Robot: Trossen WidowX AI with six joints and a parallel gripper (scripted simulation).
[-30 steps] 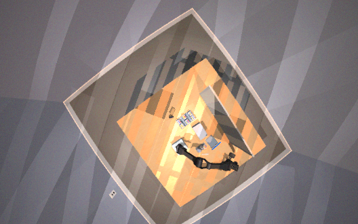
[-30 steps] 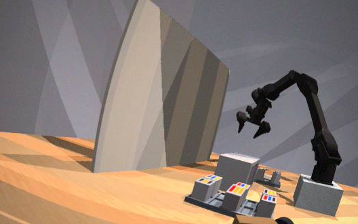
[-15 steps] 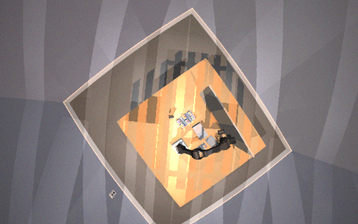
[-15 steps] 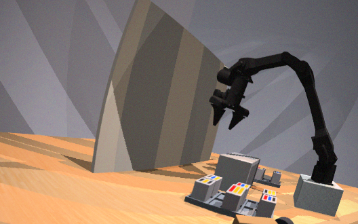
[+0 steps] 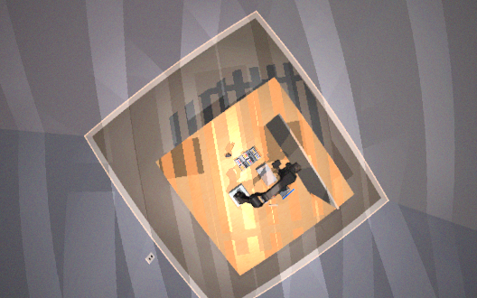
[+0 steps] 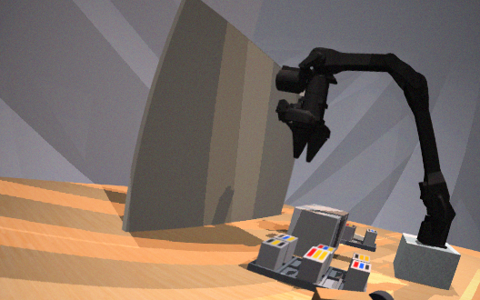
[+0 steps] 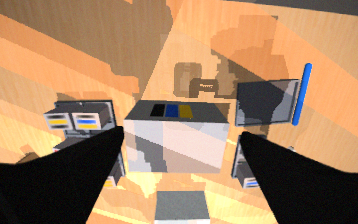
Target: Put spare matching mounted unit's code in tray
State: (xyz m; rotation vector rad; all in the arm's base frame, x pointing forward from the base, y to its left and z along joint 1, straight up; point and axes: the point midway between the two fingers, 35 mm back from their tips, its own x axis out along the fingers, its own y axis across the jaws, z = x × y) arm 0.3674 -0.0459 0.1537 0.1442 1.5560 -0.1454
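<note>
Now: the grey spare block 4 cm behind my gripper tip, 17 cm to the left of it and 16 cm below it. Round my gripper tip: grey mounted unit 8 cm behind, 3 cm to the left, 15 cm below; then tall beige panel 15 cm ahead, 3 cm to the right, 3 cm above.
</note>
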